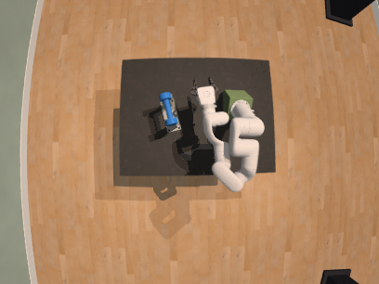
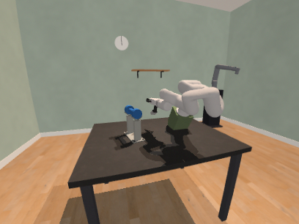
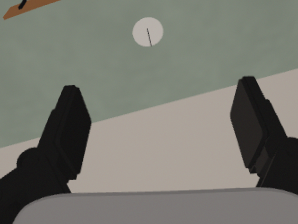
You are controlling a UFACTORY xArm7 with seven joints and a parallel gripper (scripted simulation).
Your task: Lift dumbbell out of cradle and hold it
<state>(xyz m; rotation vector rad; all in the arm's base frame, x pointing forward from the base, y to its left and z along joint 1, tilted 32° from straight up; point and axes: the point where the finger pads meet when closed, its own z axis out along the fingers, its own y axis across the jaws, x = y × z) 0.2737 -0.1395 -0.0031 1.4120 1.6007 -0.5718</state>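
The blue dumbbell lies 180 mm ahead of my hand, 190 mm to the left of it and 60 mm below it. Also, from my hand: grey cradle (180 mm ahead, 190 mm to the left, 180 mm below).
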